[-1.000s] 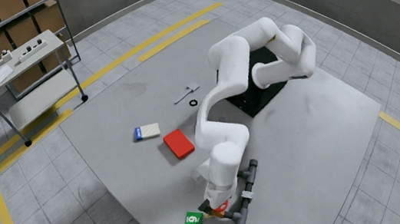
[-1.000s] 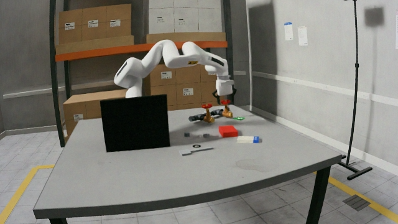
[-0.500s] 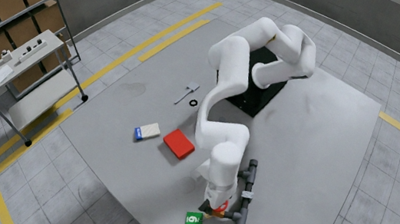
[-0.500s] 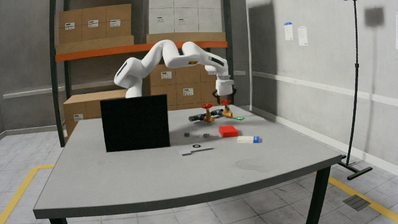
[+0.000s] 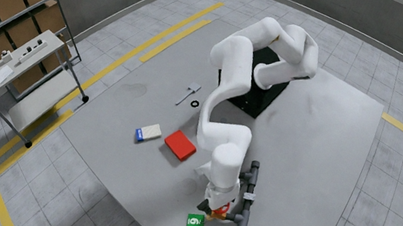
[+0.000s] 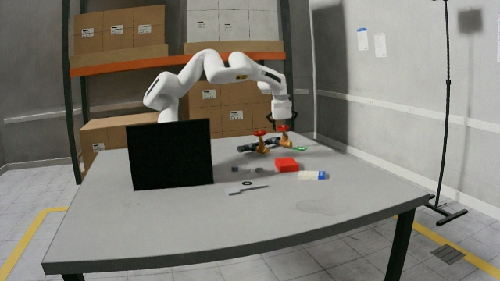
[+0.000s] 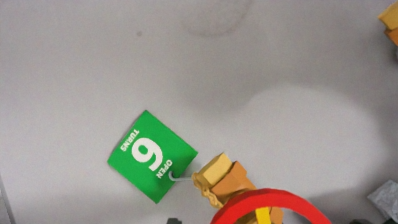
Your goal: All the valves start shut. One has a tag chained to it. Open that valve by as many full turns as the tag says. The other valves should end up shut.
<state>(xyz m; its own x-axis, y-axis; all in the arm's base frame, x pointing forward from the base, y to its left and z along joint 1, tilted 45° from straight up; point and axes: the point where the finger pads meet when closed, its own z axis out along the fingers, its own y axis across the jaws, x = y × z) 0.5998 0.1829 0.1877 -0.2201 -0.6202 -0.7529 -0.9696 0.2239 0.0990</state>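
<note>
The green tag lies 70 mm ahead of my hand, 30 mm to the right of it and 110 mm below it. From my hand the other things lie so: grey nut (230 mm behind, 320 mm to the right, 110 mm below); white-and-blue box (50 mm behind, 470 mm to the right, 110 mm below); red block (110 mm behind, 320 mm to the right, 100 mm below).
</note>
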